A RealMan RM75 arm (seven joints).
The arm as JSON. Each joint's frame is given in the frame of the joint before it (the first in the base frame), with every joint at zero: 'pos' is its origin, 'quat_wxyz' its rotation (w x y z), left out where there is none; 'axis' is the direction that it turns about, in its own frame. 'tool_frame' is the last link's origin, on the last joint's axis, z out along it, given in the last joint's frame.
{
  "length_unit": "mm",
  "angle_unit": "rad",
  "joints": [
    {
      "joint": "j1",
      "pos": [
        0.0,
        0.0,
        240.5
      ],
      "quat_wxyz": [
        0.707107,
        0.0,
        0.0,
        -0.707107
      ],
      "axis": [
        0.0,
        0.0,
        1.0
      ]
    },
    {
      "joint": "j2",
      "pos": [
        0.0,
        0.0,
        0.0
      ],
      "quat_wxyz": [
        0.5,
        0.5,
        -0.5,
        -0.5
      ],
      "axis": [
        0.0,
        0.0,
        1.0
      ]
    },
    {
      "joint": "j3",
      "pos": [
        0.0,
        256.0,
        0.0
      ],
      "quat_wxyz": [
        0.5,
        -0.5,
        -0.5,
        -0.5
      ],
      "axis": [
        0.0,
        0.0,
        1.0
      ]
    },
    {
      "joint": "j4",
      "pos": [
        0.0,
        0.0,
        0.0
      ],
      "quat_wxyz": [
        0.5,
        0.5,
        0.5,
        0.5
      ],
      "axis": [
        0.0,
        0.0,
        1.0
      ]
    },
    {
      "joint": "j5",
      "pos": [
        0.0,
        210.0,
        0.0
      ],
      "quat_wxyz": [
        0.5,
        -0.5,
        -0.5,
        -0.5
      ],
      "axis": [
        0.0,
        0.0,
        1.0
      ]
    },
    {
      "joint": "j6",
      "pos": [
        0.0,
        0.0,
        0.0
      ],
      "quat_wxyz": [
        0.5,
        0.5,
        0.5,
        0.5
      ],
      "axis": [
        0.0,
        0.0,
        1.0
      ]
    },
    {
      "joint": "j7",
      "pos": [
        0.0,
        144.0,
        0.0
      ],
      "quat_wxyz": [
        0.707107,
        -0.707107,
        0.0,
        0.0
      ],
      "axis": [
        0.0,
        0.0,
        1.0
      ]
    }
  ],
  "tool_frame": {
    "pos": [
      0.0,
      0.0,
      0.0
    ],
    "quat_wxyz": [
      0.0,
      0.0,
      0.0,
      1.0
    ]
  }
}
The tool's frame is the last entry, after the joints.
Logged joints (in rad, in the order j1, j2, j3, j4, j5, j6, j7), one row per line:
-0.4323, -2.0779, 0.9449, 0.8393, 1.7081, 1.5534, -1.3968
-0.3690, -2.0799, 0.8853, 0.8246, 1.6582, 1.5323, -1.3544
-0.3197, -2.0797, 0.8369, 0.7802, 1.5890, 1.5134, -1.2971
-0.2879, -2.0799, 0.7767, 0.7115, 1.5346, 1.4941, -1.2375
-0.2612, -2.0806, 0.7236, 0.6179, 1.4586, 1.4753, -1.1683
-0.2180, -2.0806, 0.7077, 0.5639, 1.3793, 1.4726, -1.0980
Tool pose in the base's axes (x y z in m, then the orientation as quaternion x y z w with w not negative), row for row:
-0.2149, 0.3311, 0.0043, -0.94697, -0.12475, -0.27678, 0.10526
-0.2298, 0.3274, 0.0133, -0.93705, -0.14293, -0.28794, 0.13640
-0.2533, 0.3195, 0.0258, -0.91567, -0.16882, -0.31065, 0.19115
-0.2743, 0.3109, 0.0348, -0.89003, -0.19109, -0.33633, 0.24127
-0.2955, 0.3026, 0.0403, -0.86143, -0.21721, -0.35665, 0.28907
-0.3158, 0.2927, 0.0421, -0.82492, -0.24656, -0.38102, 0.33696
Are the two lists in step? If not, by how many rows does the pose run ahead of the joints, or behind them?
The pose runs 1 row behind the joints: the pose in row i belongs to the joints in row i - 1.
